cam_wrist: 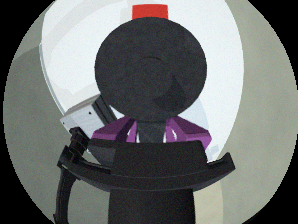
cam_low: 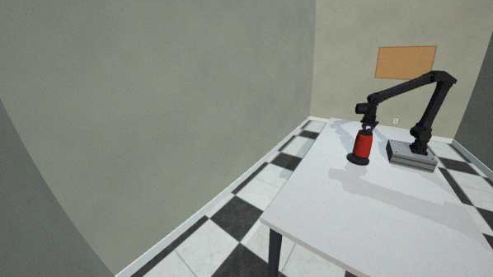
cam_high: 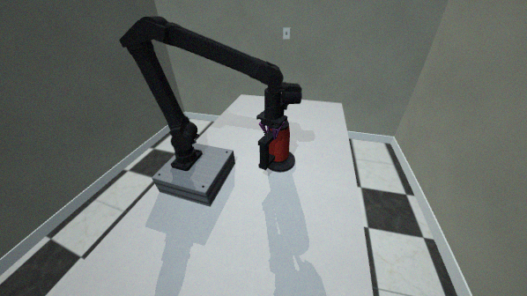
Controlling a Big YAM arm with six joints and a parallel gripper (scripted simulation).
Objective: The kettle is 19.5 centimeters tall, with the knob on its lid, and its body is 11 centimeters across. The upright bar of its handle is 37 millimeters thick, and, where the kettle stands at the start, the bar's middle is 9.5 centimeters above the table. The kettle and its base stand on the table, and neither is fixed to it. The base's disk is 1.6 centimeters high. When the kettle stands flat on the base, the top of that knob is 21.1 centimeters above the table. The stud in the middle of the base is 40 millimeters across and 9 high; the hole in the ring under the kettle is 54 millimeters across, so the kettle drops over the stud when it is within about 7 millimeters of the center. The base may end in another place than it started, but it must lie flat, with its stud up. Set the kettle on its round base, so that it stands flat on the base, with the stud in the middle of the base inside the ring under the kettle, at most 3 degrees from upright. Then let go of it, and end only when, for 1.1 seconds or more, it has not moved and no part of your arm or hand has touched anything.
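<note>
Right now my hand is 50 mm above the red kettle, 20 mm to the right of it and 10 mm short of it. From my hand the other things lie so: round black base: 180 mm below, 60 mm to the left, 20 mm ahead.
</note>
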